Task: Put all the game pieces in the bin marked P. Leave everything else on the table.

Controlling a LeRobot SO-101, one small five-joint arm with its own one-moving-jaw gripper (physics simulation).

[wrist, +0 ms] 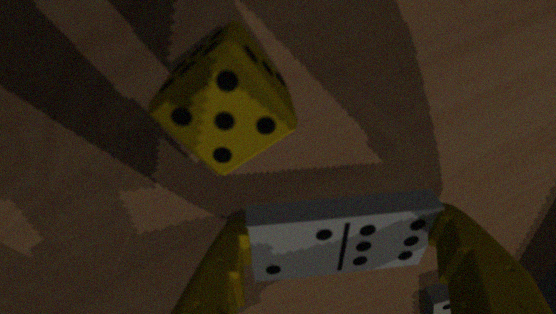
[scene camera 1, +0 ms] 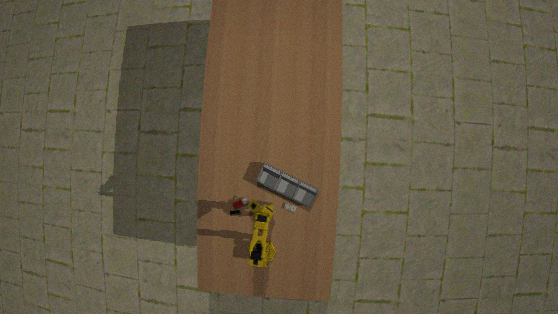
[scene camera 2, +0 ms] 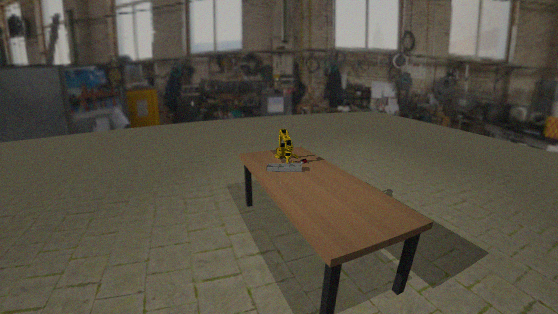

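Pixels of known places: hand, tool point: point(wrist: 249, 234) point(scene camera 2: 288, 162); arm's base, link origin: point(scene camera 2: 281, 157).
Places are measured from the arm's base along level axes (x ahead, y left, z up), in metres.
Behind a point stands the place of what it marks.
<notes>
In the wrist view, my gripper point(wrist: 344, 212) point(scene camera 1: 264, 205) @[x 0.148, y -0.005, z 0.005 m] point(scene camera 2: 288, 160) has its two jaws pressed on the short ends of a white domino point(wrist: 300, 250) @[x 0.155, y -0.017, z 0.007 m] with two and six dots. Whether the domino is off the table I cannot tell. A yellow die point(wrist: 224, 135) @[x 0.168, y 0.026, z 0.016 m] lies on the table beyond it, apart from the jaws. A second white domino point(wrist: 437, 295) @[x 0.178, y -0.082, z 0.004 m] point(scene camera 1: 289, 206) @[x 0.185, y -0.105, z 0.007 m] lies to the right, partly behind the right jaw in the wrist view. The grey three-compartment bin unit point(scene camera 1: 312, 203) @[x 0.210, y -0.201, z 0.021 m] point(scene camera 2: 285, 169) @[x 0.320, y -0.101, z 0.017 m] stands close by; its letters are not readable, so P does not show.
A red and white object point(scene camera 1: 240, 203) @[x 0.186, y 0.107, z 0.013 m] point(scene camera 2: 304, 161) @[x 0.187, y 0.119, z 0.009 m] and a small black object point(scene camera 1: 235, 212) @[x 0.145, y 0.128, z 0.013 m] lie left of the gripper on the wooden table point(scene camera 1: 272, 100) @[x 0.638, y -0.010, z 0.000 m] point(scene camera 2: 345, 200) @[x 0.872, y 0.032, z 0.000 m]. The bin unit's long wall runs diagonally beyond the gripper and the second domino.
</notes>
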